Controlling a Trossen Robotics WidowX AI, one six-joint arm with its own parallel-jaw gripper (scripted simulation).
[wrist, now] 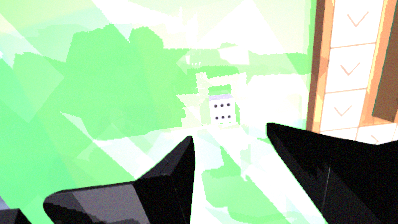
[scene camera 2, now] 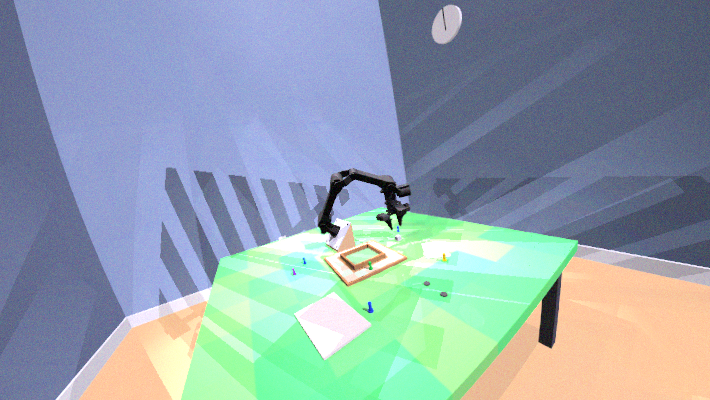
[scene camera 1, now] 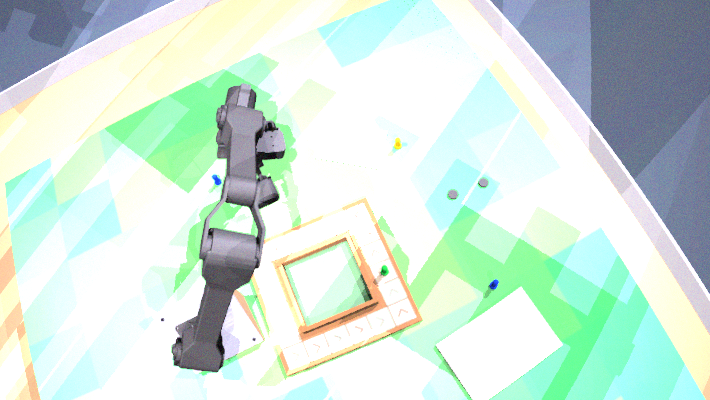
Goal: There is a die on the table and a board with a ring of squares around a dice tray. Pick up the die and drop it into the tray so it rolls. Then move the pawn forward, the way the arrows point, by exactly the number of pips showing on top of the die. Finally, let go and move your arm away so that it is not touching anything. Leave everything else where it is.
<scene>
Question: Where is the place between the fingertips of my gripper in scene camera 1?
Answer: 259, 181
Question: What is my gripper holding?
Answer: Nothing.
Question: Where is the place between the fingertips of my gripper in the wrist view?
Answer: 229, 134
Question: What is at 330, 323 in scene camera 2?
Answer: A white sheet.
</scene>
